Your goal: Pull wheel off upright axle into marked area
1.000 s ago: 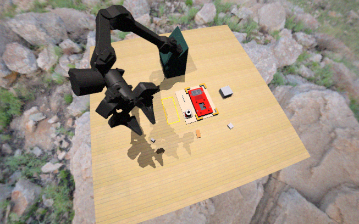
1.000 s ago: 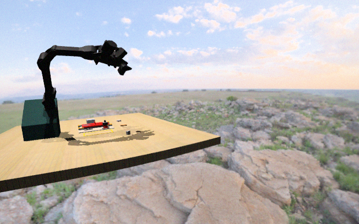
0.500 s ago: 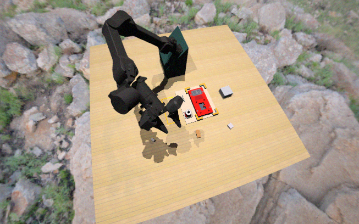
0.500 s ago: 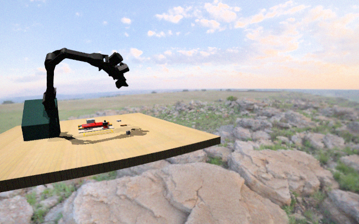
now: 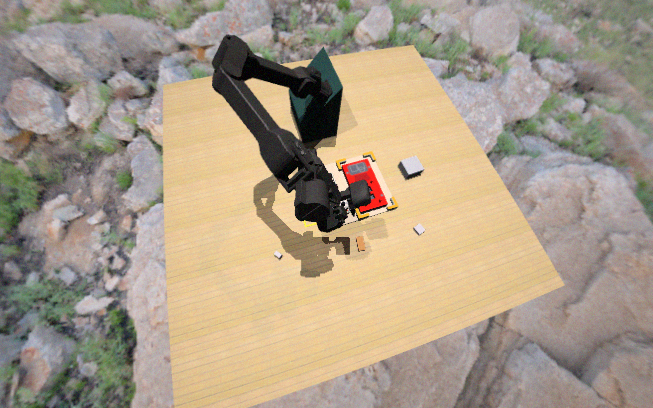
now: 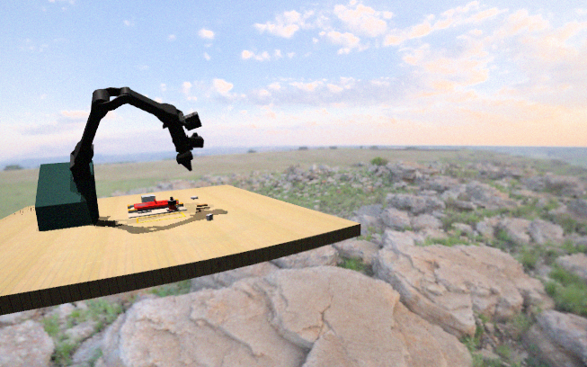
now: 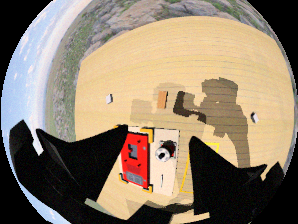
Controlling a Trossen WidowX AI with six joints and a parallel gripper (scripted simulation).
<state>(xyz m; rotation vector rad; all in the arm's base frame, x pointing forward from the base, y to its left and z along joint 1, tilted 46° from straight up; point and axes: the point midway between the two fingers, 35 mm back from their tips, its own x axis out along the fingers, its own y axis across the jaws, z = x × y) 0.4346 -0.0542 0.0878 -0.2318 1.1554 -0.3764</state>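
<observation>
My gripper tip is 80 mm past the dark round wheel, 50 mm to the right of it and 150 mm above it. The rest, counted from my gripper tip: upright axle 90 mm behind, 50 mm to the left, 150 mm below; then grey block 160 mm behind, 370 mm to the left, 170 mm below; then orange piece 60 mm ahead, 70 mm to the left, 180 mm below.
</observation>
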